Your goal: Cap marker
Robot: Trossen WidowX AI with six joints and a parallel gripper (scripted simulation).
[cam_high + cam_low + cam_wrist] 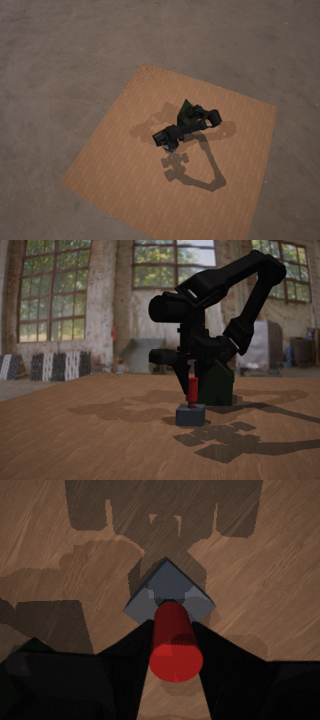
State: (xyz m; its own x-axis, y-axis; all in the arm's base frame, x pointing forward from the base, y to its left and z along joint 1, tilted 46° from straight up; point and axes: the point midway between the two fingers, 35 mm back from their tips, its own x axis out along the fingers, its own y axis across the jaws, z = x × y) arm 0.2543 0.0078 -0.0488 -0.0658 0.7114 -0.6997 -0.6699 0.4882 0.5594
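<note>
Right now the red cap is 1 cm above my gripper tip. From my gripper tip the other things lie so: grey holder block (5 cm below).
</note>
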